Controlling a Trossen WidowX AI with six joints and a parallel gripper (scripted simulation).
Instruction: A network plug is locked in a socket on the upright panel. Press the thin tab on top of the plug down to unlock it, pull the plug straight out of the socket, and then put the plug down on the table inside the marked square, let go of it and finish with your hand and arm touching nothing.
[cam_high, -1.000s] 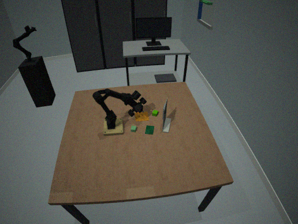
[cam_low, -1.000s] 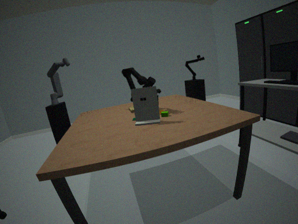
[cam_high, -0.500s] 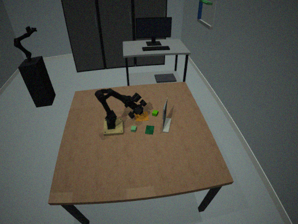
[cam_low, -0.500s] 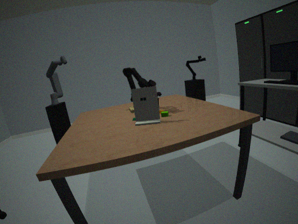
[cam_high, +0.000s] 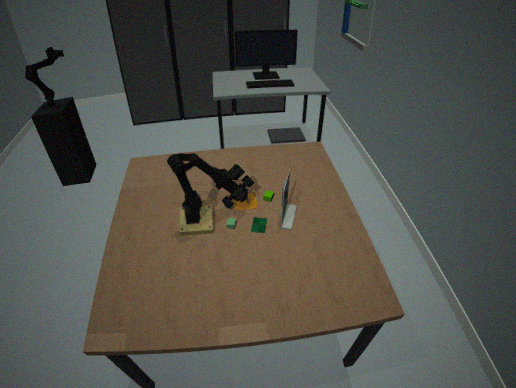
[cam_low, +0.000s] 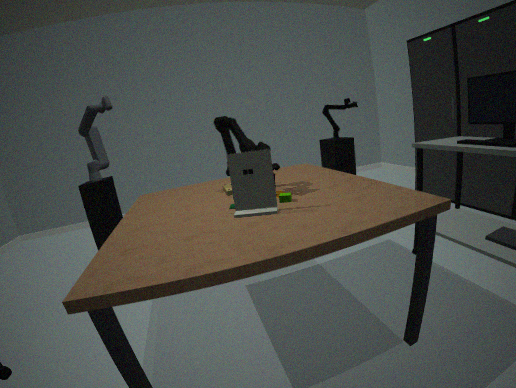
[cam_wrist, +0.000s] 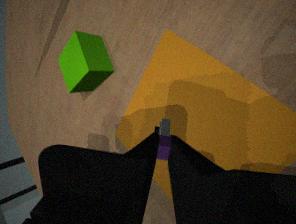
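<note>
Right now my gripper tip is right at the network plug. The rest, counted from my gripper tip: grey upright panel (180 mm ahead, 150 mm to the right, 90 mm above); pale green cube (160 mm to the right, 100 mm behind, 10 mm below); bright green cube (120 mm ahead, 10 mm below).
</note>
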